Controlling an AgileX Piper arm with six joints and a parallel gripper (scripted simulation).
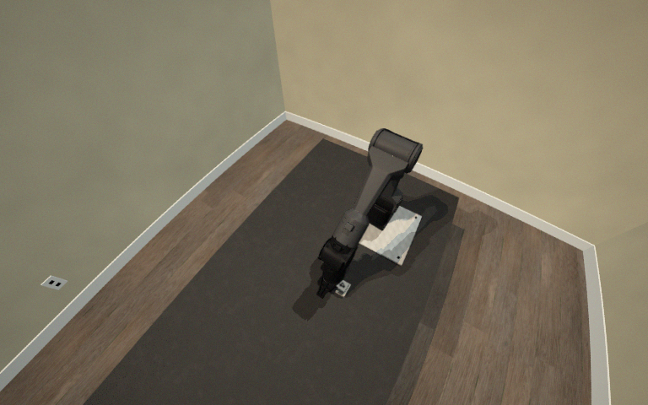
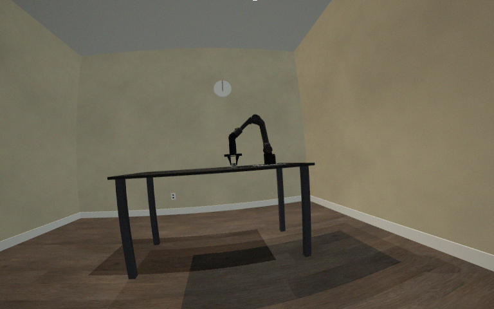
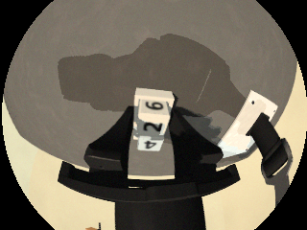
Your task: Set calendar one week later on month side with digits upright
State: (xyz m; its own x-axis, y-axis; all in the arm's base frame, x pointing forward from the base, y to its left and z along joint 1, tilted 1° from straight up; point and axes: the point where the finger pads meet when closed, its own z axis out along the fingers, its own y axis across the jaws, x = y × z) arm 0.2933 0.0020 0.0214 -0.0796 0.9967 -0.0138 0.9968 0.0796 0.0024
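The white tray is 20 mm to the left of my hand and 20 mm below it.
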